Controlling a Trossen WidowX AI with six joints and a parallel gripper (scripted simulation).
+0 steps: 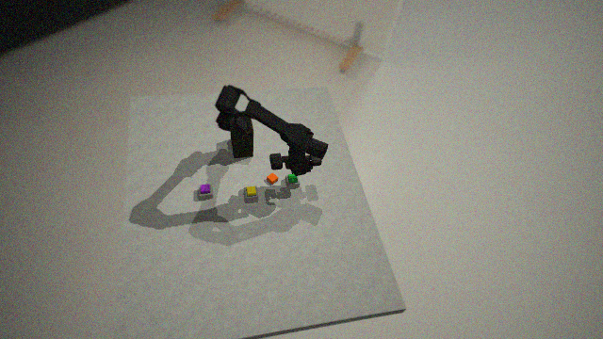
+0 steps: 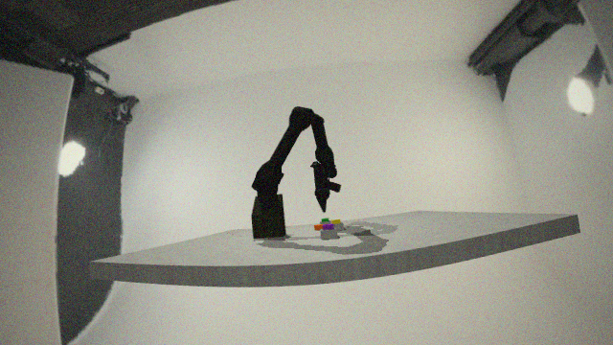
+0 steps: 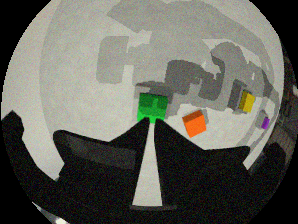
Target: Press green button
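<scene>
Right now my gripper tip is 30 mm above the green button. Round my gripper tip: yellow button (170 mm to the right, 30 mm below, 10 mm ahead); then orange block (70 mm to the right, 60 mm below, 40 mm behind); then purple button (330 mm to the right, 40 mm behind, 30 mm below).
</scene>
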